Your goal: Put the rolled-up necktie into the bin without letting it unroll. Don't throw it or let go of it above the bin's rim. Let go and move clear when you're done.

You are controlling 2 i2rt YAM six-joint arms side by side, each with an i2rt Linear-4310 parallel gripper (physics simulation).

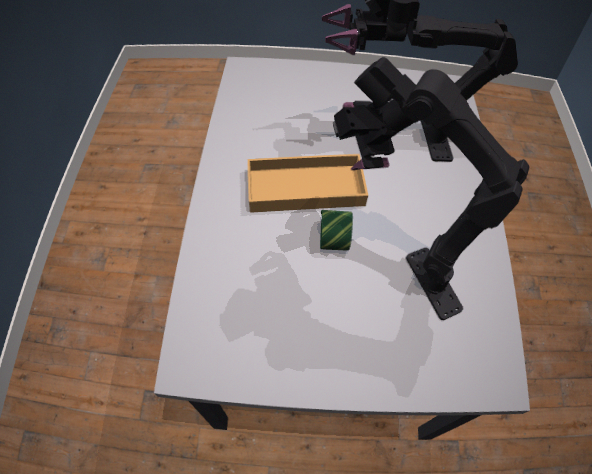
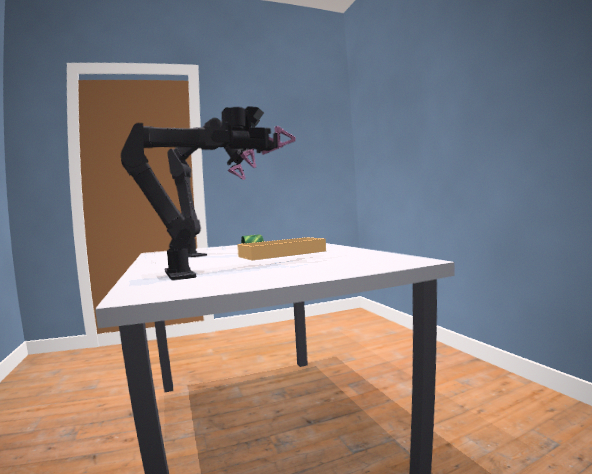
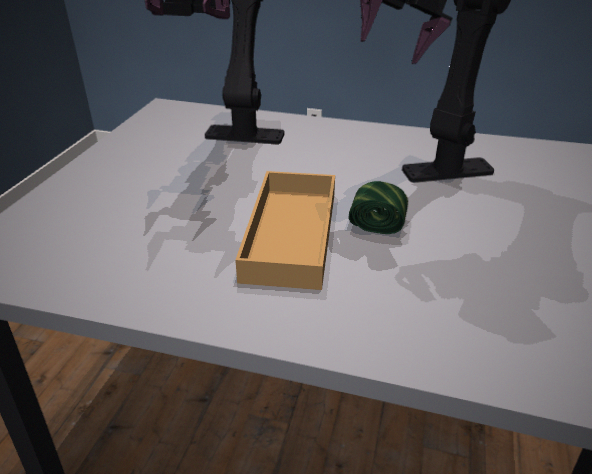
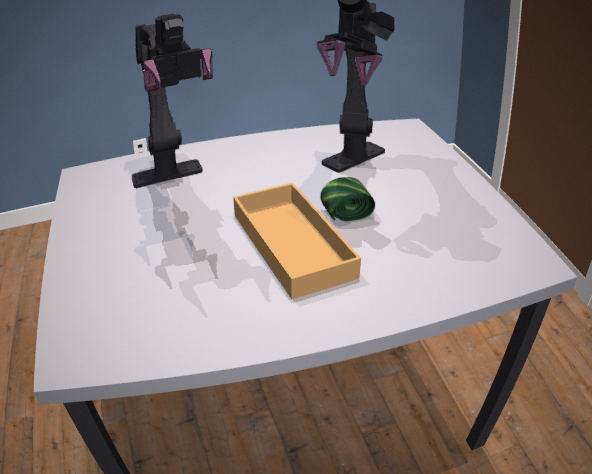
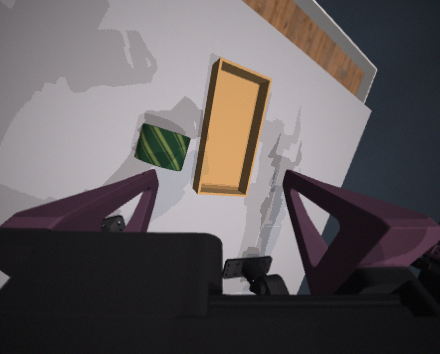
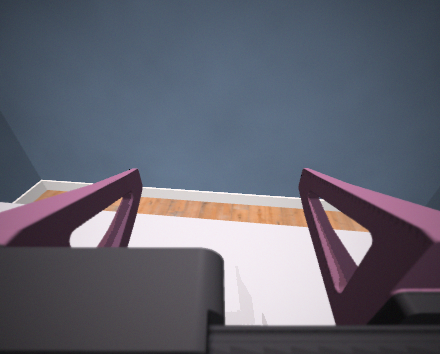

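Note:
The rolled-up necktie, green with yellow stripes, lies on its side on the table, still coiled. It is beside the long wall of the shallow tan bin, with a small gap. The bin is empty. My left gripper is open and empty, pointing down, high above the table. My right gripper is open and empty, level and high, away from the necktie.
The white table carries both arm bases. The left arm's base stands near the necktie. Arm shadows fall across the table around the necktie and the bin.

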